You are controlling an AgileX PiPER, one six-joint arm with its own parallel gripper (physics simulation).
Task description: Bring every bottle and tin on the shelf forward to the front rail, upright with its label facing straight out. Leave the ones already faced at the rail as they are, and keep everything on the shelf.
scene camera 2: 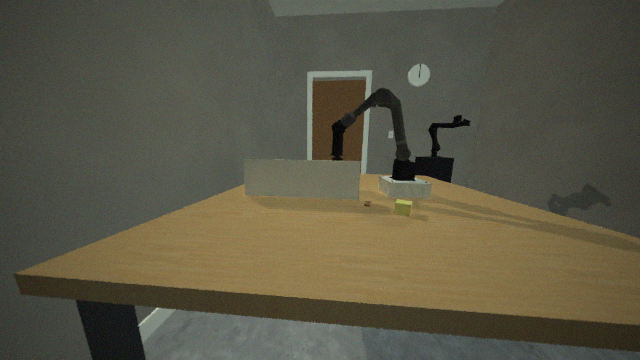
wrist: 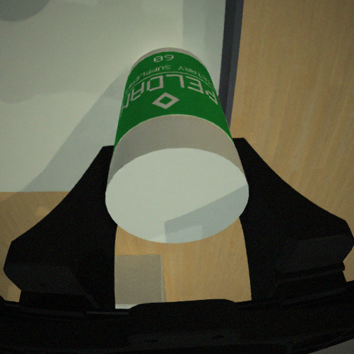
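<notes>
A white bottle with a green label (wrist: 169, 107) is between the fingers in the wrist view, its pale round top toward the camera and its lettering upside down in this view. My gripper (wrist: 174, 157) (scene camera 2: 337, 157) is shut on it. The shelf's pale floor (wrist: 45, 155) lies at the upper left, and the dark front rail (wrist: 231, 45) runs just right of the bottle. The bottle's base is hidden, so I cannot tell whether it touches the shelf. In the scene view the shelf's pale panel (scene camera 2: 302, 179) hides the bottle and the fingertips. No other bottle or tin shows clearly.
A yellow block (scene camera 2: 403, 207) and a small brown piece (scene camera 2: 367, 203) lie on the wooden table (scene camera 2: 320, 255) near the shelf panel. The arm's white base (scene camera 2: 407, 189) stands to their rear. A grey block (wrist: 140, 280) shows below the bottle. Another arm (scene camera 2: 434, 135) stands behind.
</notes>
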